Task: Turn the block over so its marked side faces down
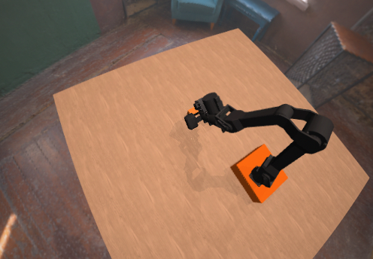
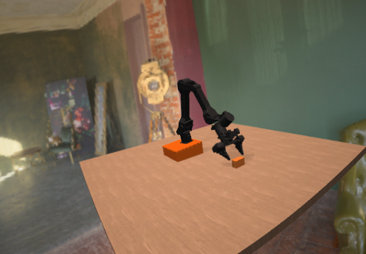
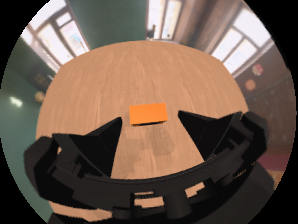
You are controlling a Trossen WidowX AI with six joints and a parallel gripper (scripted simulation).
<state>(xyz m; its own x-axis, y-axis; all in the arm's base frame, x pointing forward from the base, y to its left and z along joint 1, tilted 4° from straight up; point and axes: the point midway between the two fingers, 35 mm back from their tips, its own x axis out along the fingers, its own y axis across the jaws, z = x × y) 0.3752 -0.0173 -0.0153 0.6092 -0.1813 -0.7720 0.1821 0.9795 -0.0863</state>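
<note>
The orange block is 30 mm below my gripper tip.
</note>
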